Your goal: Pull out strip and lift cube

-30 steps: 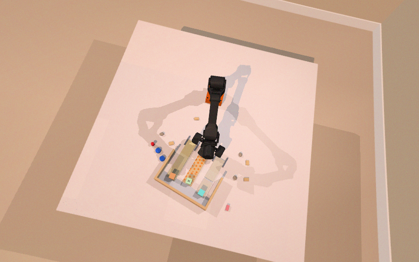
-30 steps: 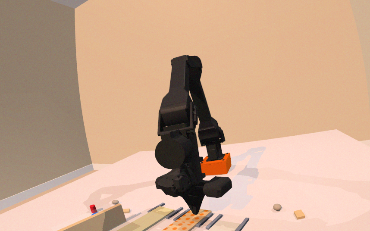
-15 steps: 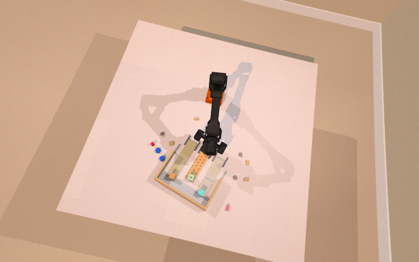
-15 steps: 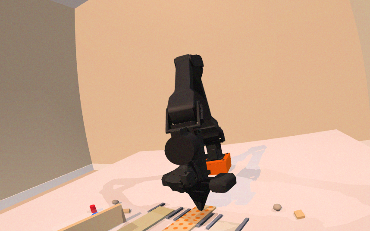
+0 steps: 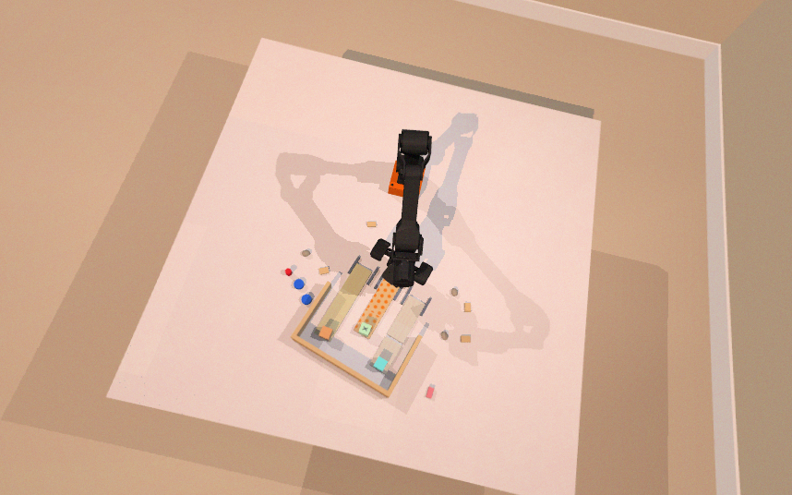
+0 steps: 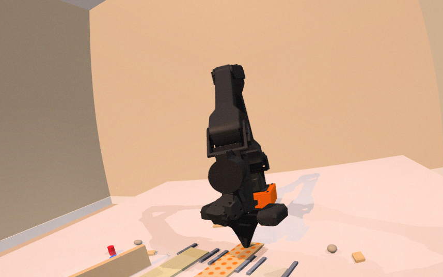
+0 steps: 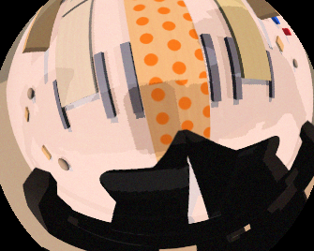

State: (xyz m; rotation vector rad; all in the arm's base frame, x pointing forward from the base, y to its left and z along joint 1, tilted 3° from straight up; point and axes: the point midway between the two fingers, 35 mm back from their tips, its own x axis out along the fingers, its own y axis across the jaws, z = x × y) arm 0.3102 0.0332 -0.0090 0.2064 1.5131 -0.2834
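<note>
Right now the labelled cube is 210 mm ahead of my gripper tip, 60 mm to the right of it and 20 mm above it. Round my gripper tip: pink block: 340 mm ahead, 160 mm to the left; red cylinder: 80 mm ahead, 330 mm to the right, 10 mm above.
</note>
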